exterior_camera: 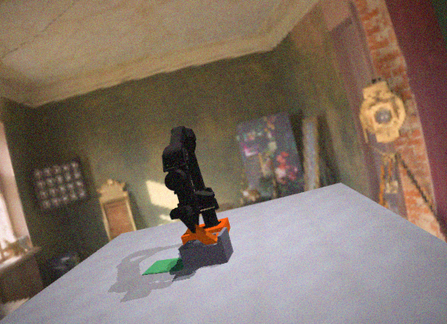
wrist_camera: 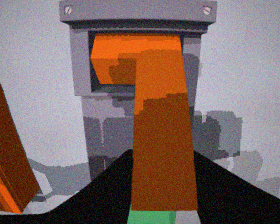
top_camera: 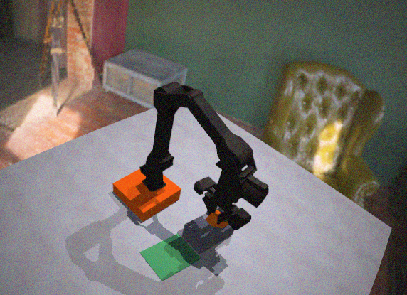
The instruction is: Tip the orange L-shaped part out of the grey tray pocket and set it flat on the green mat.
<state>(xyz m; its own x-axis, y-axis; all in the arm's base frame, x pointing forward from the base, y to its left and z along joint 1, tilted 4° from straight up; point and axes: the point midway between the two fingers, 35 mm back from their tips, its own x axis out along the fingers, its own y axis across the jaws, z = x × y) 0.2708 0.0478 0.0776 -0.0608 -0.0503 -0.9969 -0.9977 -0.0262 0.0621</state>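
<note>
Now: the green mat 10 mm behind my gripper tip, 140 mm to the right of it and 120 mm below it. Also, from my gripper tip: orange L-shaped part: 20 mm behind, 30 mm to the left, 30 mm below.
</note>
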